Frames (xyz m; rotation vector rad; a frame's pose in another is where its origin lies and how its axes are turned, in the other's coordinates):
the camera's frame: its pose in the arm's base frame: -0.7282 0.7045 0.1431 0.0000 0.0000 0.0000
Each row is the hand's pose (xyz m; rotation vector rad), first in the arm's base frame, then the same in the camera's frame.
Working: the arm's base frame: its pose in the camera's frame: 0.7282 -0.7045 -0.1431 0.0000 0.0000 0.0000

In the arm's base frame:
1: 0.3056 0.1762 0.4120 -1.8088 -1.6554 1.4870
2: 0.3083 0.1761 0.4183 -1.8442 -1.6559 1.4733
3: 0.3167 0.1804 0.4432 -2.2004 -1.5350 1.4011
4: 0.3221 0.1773 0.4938 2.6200 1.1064 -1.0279
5: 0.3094 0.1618 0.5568 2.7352 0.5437 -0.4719
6: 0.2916 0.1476 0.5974 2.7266 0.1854 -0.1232
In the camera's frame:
1: 1.0338 -0.5283 0.2689 -1.8088 -1.6554 1.4870
2: 1.0365 -0.5284 0.2752 -1.8442 -1.6559 1.4733
3: 1.0449 -0.5241 0.3001 -2.2004 -1.5350 1.4011
4: 1.0503 -0.5272 0.3507 2.6200 1.1064 -1.0279
5: 1.0376 -0.5427 0.4137 2.7352 0.5437 -0.4719
6: 1.0198 -0.5569 0.4543 2.7266 0.1854 -0.1232

